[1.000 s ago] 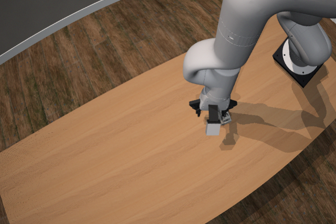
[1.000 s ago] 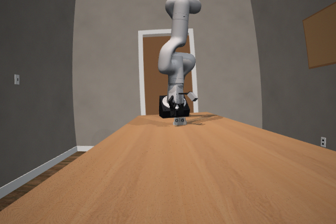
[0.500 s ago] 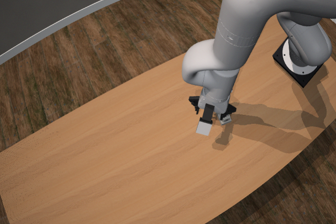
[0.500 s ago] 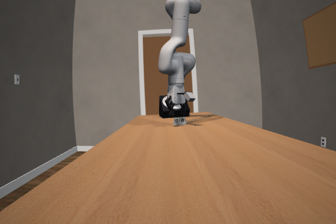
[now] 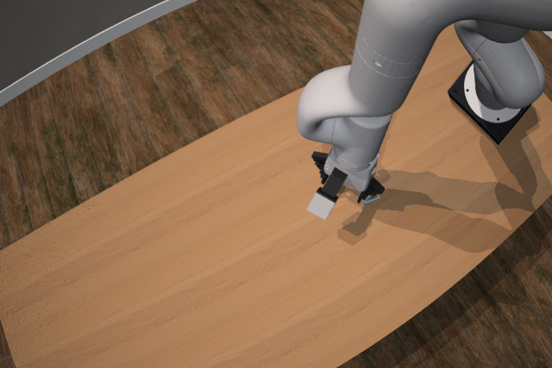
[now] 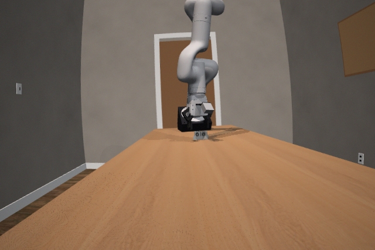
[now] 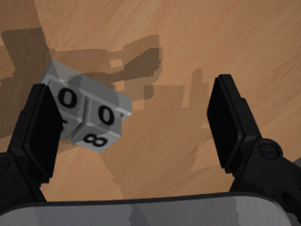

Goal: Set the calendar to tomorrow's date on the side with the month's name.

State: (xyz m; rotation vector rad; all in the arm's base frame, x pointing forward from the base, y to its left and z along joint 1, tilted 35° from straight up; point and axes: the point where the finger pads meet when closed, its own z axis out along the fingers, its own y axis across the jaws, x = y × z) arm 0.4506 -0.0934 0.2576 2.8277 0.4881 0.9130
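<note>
The white digit cube is 7 cm behind my hand, 1 cm to the left of it and 4 cm below it. Round my hand: calendar tray: 6 cm behind, 3 cm to the left, 6 cm below.
</note>
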